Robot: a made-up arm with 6 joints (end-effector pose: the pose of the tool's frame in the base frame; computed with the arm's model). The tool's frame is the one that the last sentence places. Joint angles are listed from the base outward.
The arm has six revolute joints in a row. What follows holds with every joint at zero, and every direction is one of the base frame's. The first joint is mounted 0.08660 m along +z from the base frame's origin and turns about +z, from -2.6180 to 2.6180 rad. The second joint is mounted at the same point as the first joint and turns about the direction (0.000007, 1, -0.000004), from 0.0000 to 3.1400 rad. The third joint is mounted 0.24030 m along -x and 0.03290 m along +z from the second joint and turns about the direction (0.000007, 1, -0.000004), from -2.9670 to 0.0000 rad. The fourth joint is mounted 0.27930 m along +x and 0.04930 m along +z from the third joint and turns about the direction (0.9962, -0.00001, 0.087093), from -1.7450 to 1.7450 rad. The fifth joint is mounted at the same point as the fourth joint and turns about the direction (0.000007, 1, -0.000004), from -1.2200 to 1.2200 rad. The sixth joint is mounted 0.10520 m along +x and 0.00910 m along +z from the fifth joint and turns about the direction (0.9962, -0.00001, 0.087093), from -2.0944 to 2.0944 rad. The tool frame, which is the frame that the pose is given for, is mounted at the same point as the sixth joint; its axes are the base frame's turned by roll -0.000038, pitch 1.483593 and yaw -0.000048 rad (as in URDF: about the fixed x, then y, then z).
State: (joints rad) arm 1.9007 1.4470 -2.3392 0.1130 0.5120 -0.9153
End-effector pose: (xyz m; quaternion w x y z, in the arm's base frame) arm -0.0813 0.2194 0.6252 0.7225 -0.5160 0.0870 0.4519
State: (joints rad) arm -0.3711 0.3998 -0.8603 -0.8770 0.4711 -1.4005
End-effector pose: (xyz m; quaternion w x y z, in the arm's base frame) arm 0.0947 -0.0765 0.4015 0.1039 -0.4036 0.4786 -0.7729
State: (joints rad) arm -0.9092 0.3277 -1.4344 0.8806 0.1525 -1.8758
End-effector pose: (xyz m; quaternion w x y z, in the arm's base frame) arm -0.0443 0.0771 0.5602 0.5717 -0.0677 0.2317 -0.7842
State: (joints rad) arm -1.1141 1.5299 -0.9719 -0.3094 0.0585 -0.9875
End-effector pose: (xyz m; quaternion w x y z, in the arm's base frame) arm 0.1647 -0.3395 0.1688 0.1711 -0.0745 0.8635 -0.4685
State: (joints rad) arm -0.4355 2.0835 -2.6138 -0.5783 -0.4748 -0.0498
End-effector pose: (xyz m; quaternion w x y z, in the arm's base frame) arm 0.3881 -0.1515 0.5510 0.8521 -0.1397 0.2587 -0.4329
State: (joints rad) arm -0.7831 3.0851 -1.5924 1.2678 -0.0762 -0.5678
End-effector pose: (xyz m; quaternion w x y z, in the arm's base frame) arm 0.2302 -0.2399 -0.3108 0.0922 0.6742 0.7317 -0.0401
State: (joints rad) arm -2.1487 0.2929 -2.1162 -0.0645 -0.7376 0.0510
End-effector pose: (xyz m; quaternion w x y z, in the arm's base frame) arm 0.2392 0.3584 0.4958 0.4003 -0.4598 -0.2270 -0.7595
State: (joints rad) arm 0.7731 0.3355 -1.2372 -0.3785 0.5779 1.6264
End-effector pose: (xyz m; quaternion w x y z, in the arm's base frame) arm 0.0234 -0.0069 0.4908 0.4732 0.2224 0.4901 0.6975
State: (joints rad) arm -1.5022 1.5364 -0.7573 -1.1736 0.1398 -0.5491
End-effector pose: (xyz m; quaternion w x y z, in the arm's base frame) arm 0.0093 -0.3350 0.0956 0.0749 0.0734 -0.9117 0.3972
